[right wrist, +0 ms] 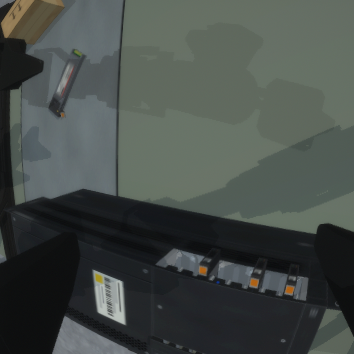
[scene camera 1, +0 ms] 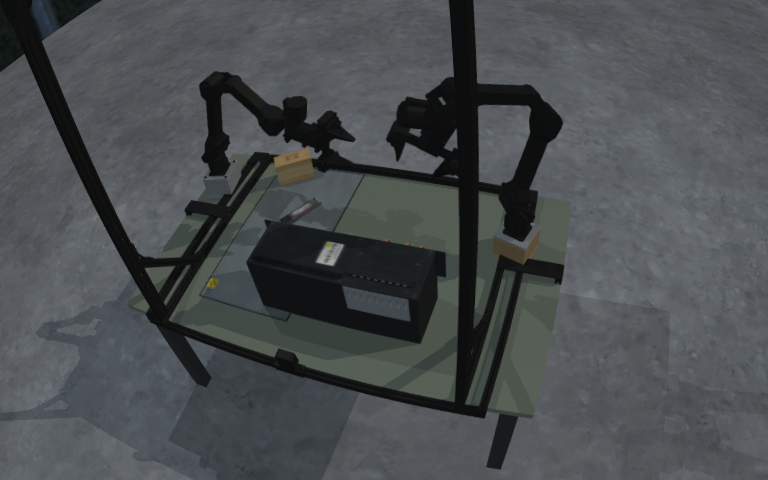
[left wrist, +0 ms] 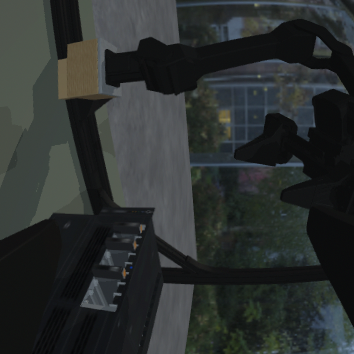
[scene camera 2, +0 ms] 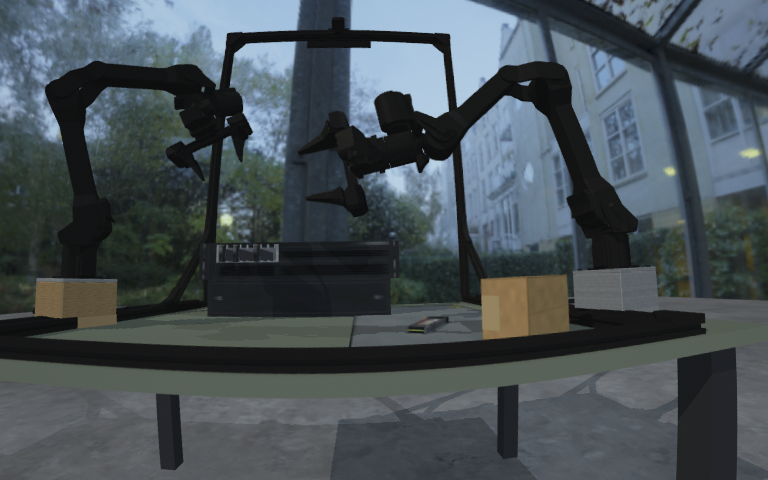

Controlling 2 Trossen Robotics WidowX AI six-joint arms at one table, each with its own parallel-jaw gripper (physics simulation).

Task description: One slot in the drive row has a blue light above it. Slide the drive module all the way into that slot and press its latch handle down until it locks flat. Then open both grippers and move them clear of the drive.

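Places are measured from the left arm's base along level axes (x ahead, y left, z up), in centimetres.
Pixels of known places: left gripper, fingertip midpoint: (right wrist: 7, 65) (scene camera 1: 354, 153) (left wrist: 187, 227) (scene camera 2: 302, 175); right gripper, fingertip midpoint: (right wrist: 201, 243) (scene camera 1: 414, 168) (left wrist: 255, 172) (scene camera 2: 222, 170); left arm's base, link origin: (scene camera 1: 219, 169) (scene camera 2: 613, 268); right arm's base, link origin: (scene camera 1: 517, 230) (left wrist: 111, 68) (scene camera 2: 78, 278).
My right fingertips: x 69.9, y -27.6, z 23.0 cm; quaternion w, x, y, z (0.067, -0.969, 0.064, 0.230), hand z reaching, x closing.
Note:
Ahead of a thing's pixels: the offset from my right fingertips to its top centre. "spot": to the spot under its first point. Level surfaces: height alone.
The drive module @(dx -37.9, dy +16.0, dz -30.4 cm) (scene camera 1: 301, 210) (scene camera 2: 428, 324) (right wrist: 67, 82) lies flat on the grey mat @(dz -31.4 cm) (scene camera 1: 243, 277) (right wrist: 70, 155), behind the black drive chassis @(dx -17.2, dy -15.9, dz -14.1 cm) (scene camera 1: 300, 243) (scene camera 2: 300, 294) in scene camera 1. The chassis's slot row holds three modules with orange latch ends (right wrist: 203, 270) (right wrist: 254, 282) (right wrist: 290, 290). A small blue light @(spot: dx -5.1, dy -10.5, dz -14.3 cm) (left wrist: 131, 267) (right wrist: 218, 282) shows beside an open gap between the first and second of these in the right wrist view. My left gripper (scene camera 1: 352, 151) (scene camera 2: 303, 175) is open and empty, high above the table. My right gripper (scene camera 1: 416, 167) (scene camera 2: 222, 170) (left wrist: 255, 172) is open and empty, above and behind the chassis.
A wooden block @(dx -45.0, dy +33.7, dz -23.4 cm) (scene camera 1: 293, 167) (scene camera 2: 523, 305) (right wrist: 32, 20) stands at the mat's back edge in scene camera 1, near the module. A black frame post (scene camera 1: 465, 226) rises at the right in that view. Black rails (scene camera 2: 254, 359) edge the table. A label @(spot: dx -19.2, dy -15.3, dz -14.0 cm) (scene camera 1: 329, 254) is on the chassis.

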